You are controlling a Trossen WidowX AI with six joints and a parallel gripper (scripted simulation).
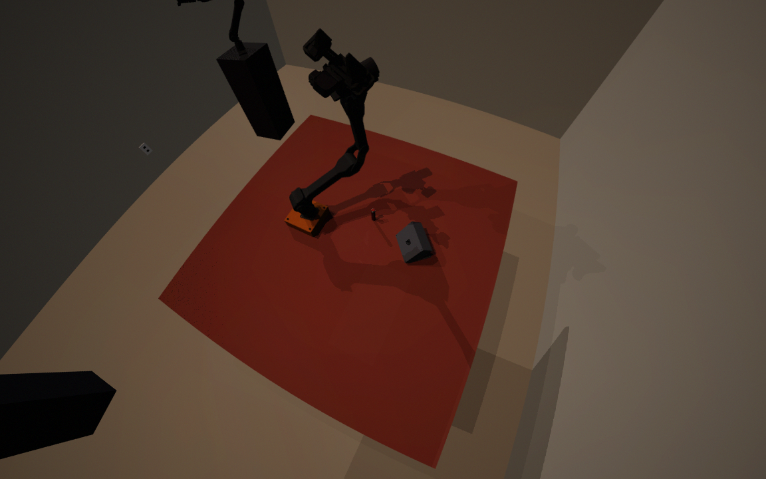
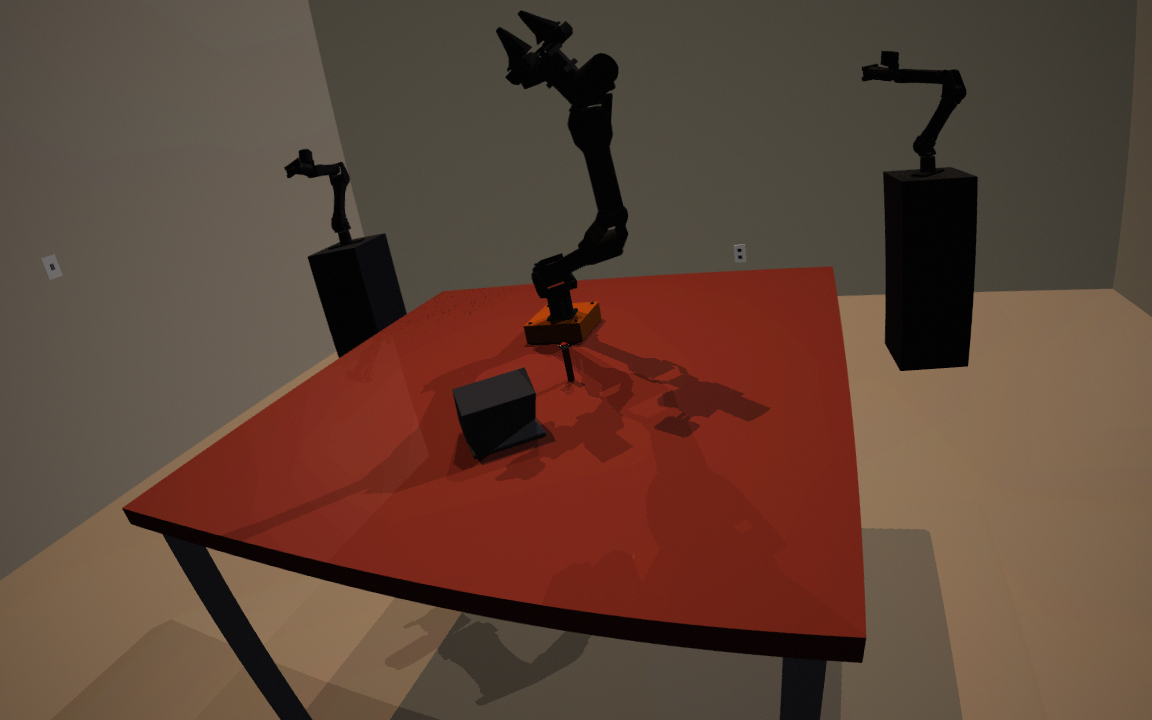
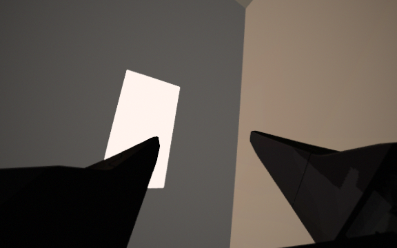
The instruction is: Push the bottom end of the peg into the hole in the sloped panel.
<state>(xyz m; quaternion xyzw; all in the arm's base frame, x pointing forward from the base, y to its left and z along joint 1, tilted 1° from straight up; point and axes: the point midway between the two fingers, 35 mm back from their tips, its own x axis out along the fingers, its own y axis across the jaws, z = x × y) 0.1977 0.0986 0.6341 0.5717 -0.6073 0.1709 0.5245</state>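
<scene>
Now: gripper tip 65 cm above the square peg, 6 cm short of it and 1 cm to the right of it. The rest, counted from my gripper tip: grey sloped panel 66 cm below, 26 cm ahead, 7 cm to the right.
</scene>
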